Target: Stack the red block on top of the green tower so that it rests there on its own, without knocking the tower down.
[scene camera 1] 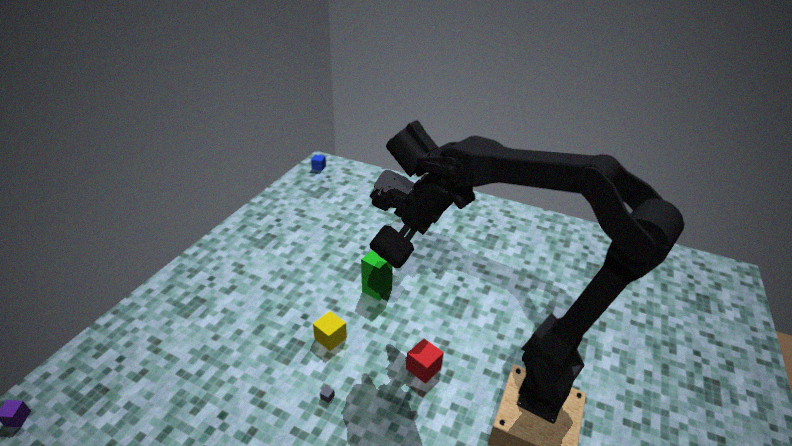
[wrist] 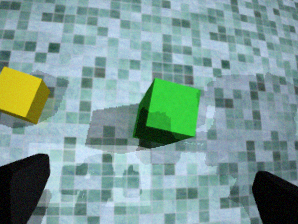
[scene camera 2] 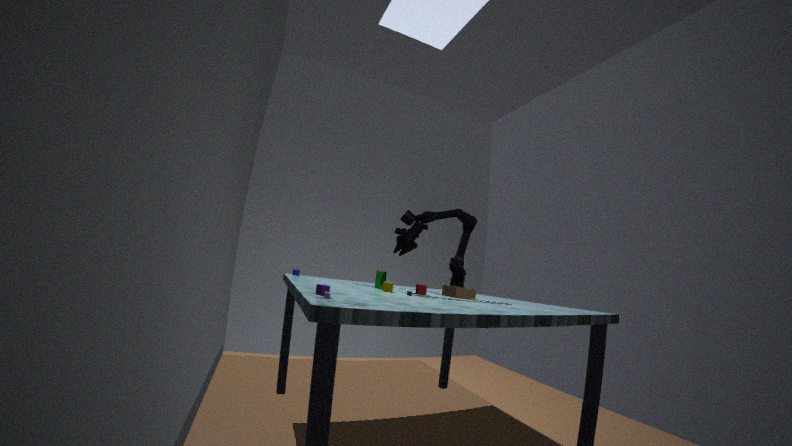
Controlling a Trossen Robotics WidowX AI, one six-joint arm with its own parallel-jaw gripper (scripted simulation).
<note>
My gripper is open and holds nothing. Further things: a red block and a yellow block.
My gripper is seen too in the wrist view.
</note>
